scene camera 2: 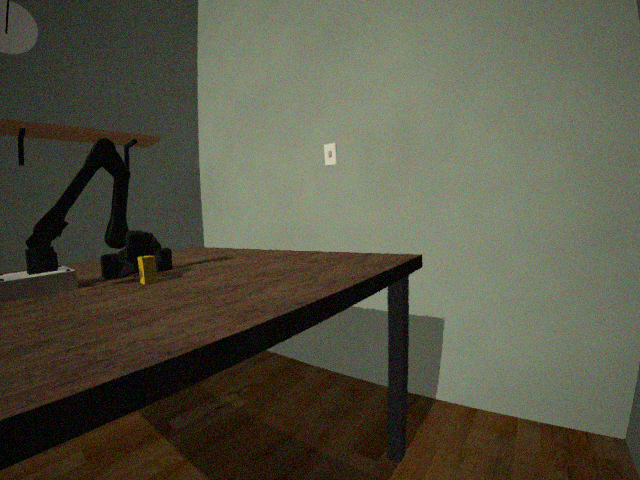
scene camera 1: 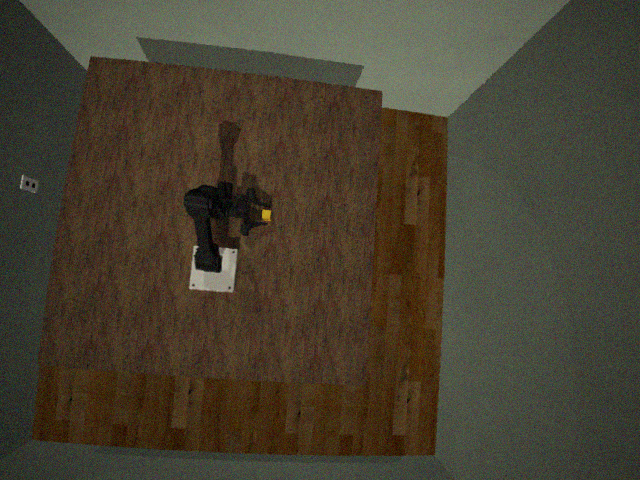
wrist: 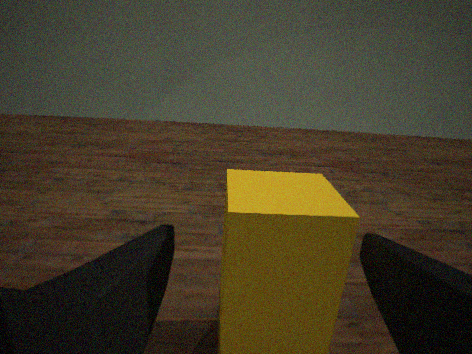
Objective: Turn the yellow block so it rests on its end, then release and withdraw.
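Observation:
The yellow block (scene camera 1: 266,215) (scene camera 2: 147,269) (wrist: 287,280) stands upright on its end on the wooden table, its long side vertical and its small top face upward. My gripper (scene camera 1: 264,212) (scene camera 2: 138,262) (wrist: 268,241) is open and low over the table, with one finger on each side of the block. In the wrist view there is a gap between the block and each finger, wider on the left than on the right. The block's lower end is cut off in the wrist view.
The arm's pale base plate (scene camera 1: 212,281) (scene camera 2: 66,280) lies on the wooden table (scene camera 1: 310,310) (scene camera 2: 258,289) (wrist: 100,165). The table's dark front edge (scene camera 2: 206,354) shows in scene camera 2. A wall shelf (scene camera 2: 72,132) is behind the arm.

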